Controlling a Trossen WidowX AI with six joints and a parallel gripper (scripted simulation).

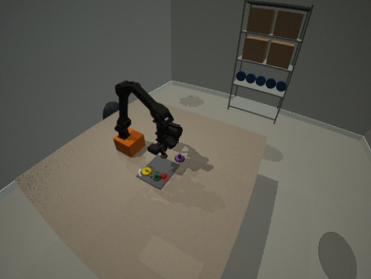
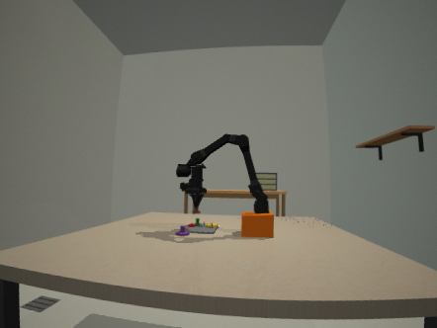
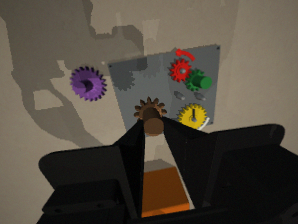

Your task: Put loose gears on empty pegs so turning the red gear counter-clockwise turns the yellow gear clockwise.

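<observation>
Now: the green gear 10 mm ahead of my gripper tip, 100 mm to the right of it and 90 mm below it. The rest, counted from my gripper tip: red gear: 30 mm ahead, 80 mm to the right, 100 mm below; brown gear: 10 mm below; purple gear: 50 mm ahead, 100 mm to the left, 100 mm below.
</observation>
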